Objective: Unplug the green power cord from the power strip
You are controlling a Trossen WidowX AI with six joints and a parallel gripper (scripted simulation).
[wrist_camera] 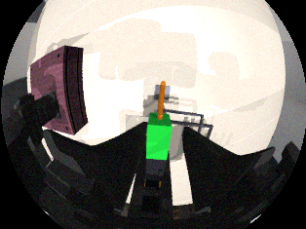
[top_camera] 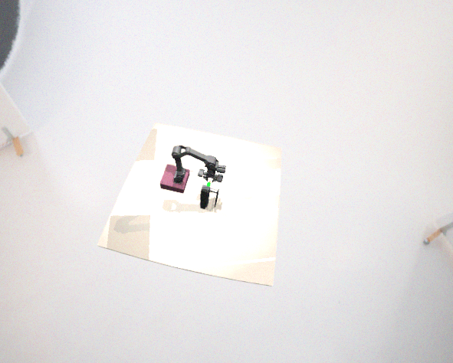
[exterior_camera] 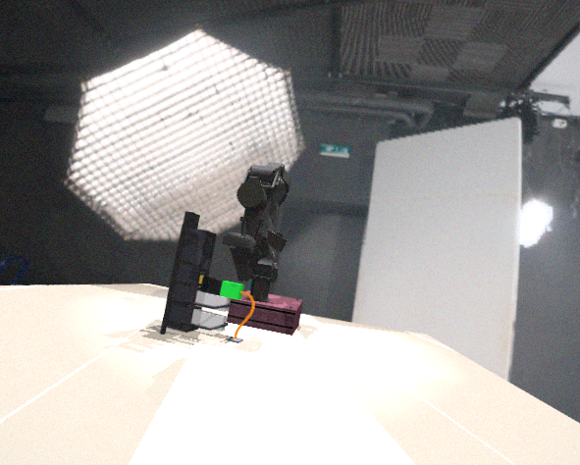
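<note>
Right now the green plug is 40 mm to the right of my gripper tip, 20 mm below it and 10 mm behind it.
</note>
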